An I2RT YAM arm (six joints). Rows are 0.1 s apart.
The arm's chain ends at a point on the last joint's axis. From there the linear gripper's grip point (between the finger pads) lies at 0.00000 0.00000 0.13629 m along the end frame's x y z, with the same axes.
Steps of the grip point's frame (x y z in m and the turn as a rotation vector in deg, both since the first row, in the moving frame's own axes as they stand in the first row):
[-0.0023 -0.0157 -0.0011 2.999 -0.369 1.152]
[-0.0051 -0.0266 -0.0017 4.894 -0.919 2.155]
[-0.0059 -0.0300 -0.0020 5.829 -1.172 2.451]
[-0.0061 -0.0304 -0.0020 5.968 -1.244 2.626]
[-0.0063 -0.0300 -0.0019 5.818 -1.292 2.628]
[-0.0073 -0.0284 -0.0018 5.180 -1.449 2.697]
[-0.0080 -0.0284 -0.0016 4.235 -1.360 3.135]
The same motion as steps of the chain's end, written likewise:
[-0.0015 -0.0086 -0.0009 2.999 -0.369 1.152]
[-0.0031 -0.0149 -0.0012 4.894 -0.919 2.155]
[-0.0034 -0.0161 -0.0013 5.829 -1.172 2.451]
[-0.0035 -0.0162 -0.0012 5.968 -1.244 2.626]
[-0.0036 -0.0161 -0.0012 5.818 -1.292 2.628]
[-0.0041 -0.0160 -0.0012 5.180 -1.449 2.697]
[-0.0050 -0.0183 -0.0012 4.235 -1.360 3.135]

